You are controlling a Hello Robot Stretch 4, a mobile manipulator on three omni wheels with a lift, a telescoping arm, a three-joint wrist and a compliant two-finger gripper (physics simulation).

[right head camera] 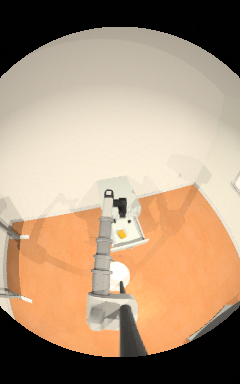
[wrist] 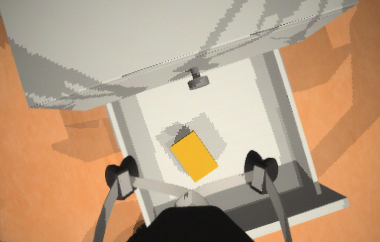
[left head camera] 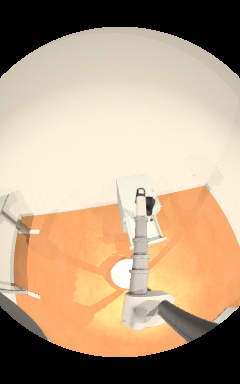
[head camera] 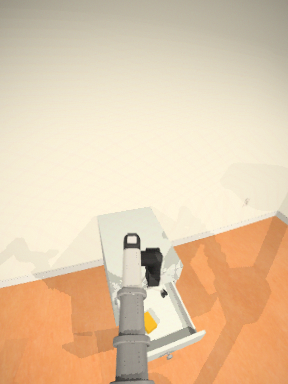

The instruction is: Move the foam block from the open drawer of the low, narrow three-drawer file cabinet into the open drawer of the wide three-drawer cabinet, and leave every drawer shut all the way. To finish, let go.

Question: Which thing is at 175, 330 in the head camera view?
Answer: A drawer.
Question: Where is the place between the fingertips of the gripper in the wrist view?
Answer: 191, 167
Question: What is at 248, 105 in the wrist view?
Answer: A drawer.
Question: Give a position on a yellow foam block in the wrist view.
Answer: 193, 155
